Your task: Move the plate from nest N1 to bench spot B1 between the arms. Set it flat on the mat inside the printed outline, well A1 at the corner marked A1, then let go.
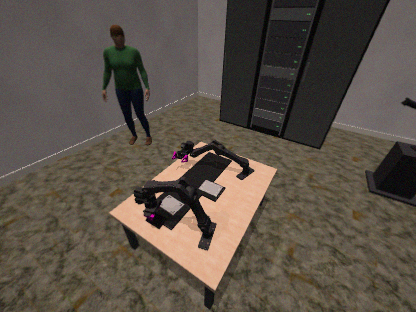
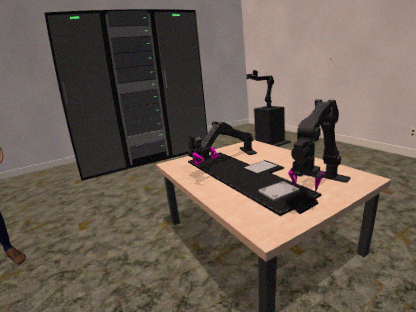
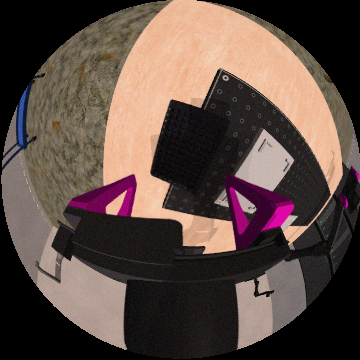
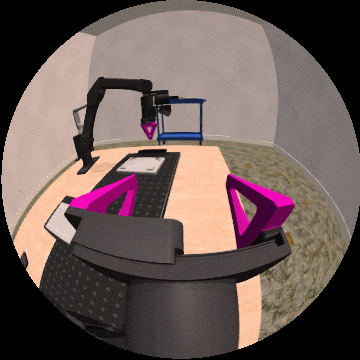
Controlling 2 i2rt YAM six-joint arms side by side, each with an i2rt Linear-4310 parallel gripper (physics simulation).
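Frame: origin at the left arm's base, x ahead, y left, z up, level; metres.
Seen in the pictures: left gripper, between the fingertips: (image 1: 154,214) (image 2: 305,188) (image 3: 180,178) (image 4: 149,136); right gripper, between the fingertips: (image 1: 176,160) (image 2: 211,158) (image 4: 181,178); left arm's base, origin of its link: (image 1: 207,235) (image 2: 331,176) (image 4: 88,164); right arm's base, origin of its link: (image 1: 245,173) (image 2: 248,151).
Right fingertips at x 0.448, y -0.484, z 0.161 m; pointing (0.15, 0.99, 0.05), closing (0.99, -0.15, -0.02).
Observation:
Pixels of each thing's middle, then the offset from my right fingertips to it. "*": a spot on its surface instead. Level surfaces: height alone.
- black plate, middle of its body: (image 3: 184,148) (image 2: 302,202) (image 4: 152,150) (image 1: 155,219) 0.499 m left, 0.071 m back, 0.141 m down
- second pale pad, a spot on its surface: (image 3: 270,157) * 0.346 m left, 0.061 m back, 0.136 m down
- perforated board, height of its surface: 0.148 m down
- wooden table, height of its surface: 0.161 m down
The black plate (image 1: 156,220) (image 2: 304,202) (image 3: 190,145), with a grid of wells, lies at the left-arm end of the black perforated board. A nest under it is hidden, and its A1 corner cannot be read. My left gripper (image 1: 152,216) (image 2: 305,187) (image 3: 180,178) is open and empty, above the plate and apart from it. A pale pad (image 2: 263,166) (image 1: 212,188) on a dark base lies beside the board between the arms; no label is legible. My right gripper (image 1: 180,157) (image 2: 206,154) (image 4: 181,178) is open and empty over the board's other end.
A second pale pad (image 2: 278,190) (image 3: 270,157) with corner brackets lies on the perforated board (image 2: 227,172) (image 3: 240,100), near the plate. Both arms stand on the wooden table (image 1: 240,220). A blue cart (image 4: 202,120) stands beyond the table.

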